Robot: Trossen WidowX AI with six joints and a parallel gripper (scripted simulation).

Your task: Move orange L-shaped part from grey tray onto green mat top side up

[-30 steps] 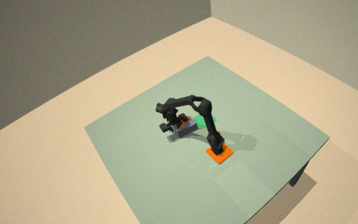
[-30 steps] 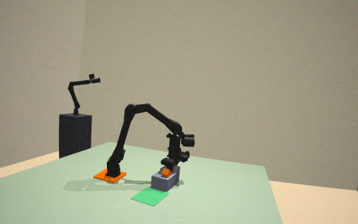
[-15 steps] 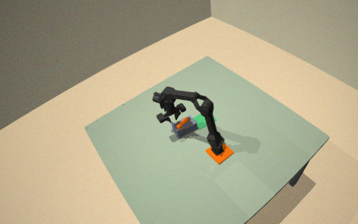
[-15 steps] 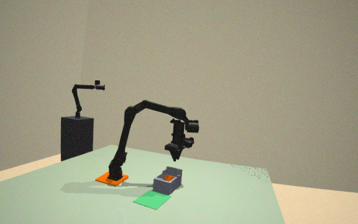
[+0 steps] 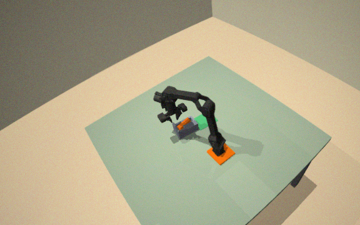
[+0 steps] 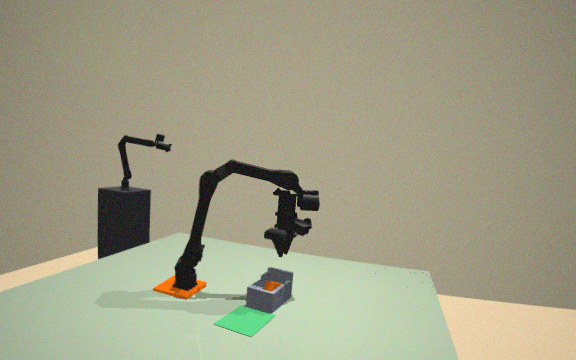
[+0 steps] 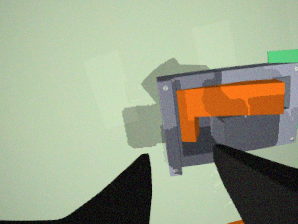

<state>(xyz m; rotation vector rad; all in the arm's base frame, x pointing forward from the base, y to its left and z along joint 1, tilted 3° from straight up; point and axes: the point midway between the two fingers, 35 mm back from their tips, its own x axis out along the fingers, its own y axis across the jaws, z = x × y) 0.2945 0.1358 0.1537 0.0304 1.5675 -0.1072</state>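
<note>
Now: the orange L-shaped part 10 mm behind my gripper tip, 50 mm to the right of it and 100 mm below it. Round my gripper tip: green mat (20 mm behind, 220 mm to the right, 160 mm below).
</note>
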